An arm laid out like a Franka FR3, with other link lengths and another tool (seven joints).
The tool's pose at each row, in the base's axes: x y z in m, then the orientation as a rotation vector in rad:
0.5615 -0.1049 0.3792 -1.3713 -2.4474 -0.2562
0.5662 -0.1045 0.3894 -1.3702 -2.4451 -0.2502
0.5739 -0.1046 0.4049 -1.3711 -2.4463 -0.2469
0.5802 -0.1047 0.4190 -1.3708 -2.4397 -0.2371
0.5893 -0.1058 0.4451 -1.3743 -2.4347 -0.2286
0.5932 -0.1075 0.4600 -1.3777 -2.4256 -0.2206
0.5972 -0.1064 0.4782 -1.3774 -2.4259 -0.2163
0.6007 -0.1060 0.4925 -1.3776 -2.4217 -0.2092
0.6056 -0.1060 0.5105 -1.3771 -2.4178 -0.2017
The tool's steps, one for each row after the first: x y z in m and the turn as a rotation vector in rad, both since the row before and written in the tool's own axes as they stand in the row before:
0.0017 0.0042 -0.0103 0.0049 0.0007 0.0010
0.0018 0.0064 -0.0160 0.0014 -0.0022 0.0004
0.0020 0.0052 -0.0144 0.0084 0.0026 0.0037
0.0042 0.0067 -0.0265 0.0059 0.0001 0.0050
0.0022 0.0021 -0.0152 0.0069 0.0034 0.0066
0.0057 0.0034 -0.0175 0.0027 -0.0013 0.0002
0.0039 0.0027 -0.0139 0.0058 0.0012 0.0027
0.0043 0.0034 -0.0178 0.0062 0.0011 0.0022

